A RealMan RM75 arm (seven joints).
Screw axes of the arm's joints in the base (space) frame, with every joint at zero. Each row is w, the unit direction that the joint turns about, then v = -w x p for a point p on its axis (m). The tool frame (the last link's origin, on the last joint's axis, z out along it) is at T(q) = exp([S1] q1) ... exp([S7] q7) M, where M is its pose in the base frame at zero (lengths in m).
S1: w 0 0 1 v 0.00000 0.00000 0.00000
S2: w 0 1 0 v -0.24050 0.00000 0.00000
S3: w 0 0 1 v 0.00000 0.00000 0.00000
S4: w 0 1 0 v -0.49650 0.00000 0.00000
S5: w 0 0 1 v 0.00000 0.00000 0.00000
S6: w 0 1 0 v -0.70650 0.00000 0.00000
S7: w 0 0 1 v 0.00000 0.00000 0.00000
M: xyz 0.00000 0.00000 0.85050 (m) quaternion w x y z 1 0 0 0
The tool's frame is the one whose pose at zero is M.
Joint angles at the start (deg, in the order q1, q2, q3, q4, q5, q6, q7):
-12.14 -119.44 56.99 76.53 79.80 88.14 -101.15
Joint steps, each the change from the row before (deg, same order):
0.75 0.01 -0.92 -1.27 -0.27 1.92 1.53
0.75 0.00 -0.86 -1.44 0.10 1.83 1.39
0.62 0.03 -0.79 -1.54 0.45 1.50 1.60
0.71 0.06 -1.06 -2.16 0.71 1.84 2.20
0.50 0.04 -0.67 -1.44 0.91 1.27 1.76
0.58 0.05 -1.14 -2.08 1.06 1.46 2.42
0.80 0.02 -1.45 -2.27 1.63 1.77 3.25
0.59 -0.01 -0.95 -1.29 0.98 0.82 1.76
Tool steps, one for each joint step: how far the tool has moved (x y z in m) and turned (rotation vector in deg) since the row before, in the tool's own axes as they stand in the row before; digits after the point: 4 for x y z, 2 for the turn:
-0.0059 0.0019 -0.0078 -0.31 0.15 -0.01
-0.0072 0.0019 -0.0076 -0.19 -0.13 -0.33
-0.0078 0.0012 -0.0069 0.02 -0.37 -0.15
-0.0103 0.0016 -0.0087 0.09 -0.46 -0.19
-0.0080 0.0016 -0.0057 -0.01 -0.70 0.08
-0.0100 0.0015 -0.0079 0.32 -0.55 0.10
-0.0122 0.0029 -0.0097 0.38 -0.88 0.51
-0.0074 0.0018 -0.0063 0.55 -0.47 0.09

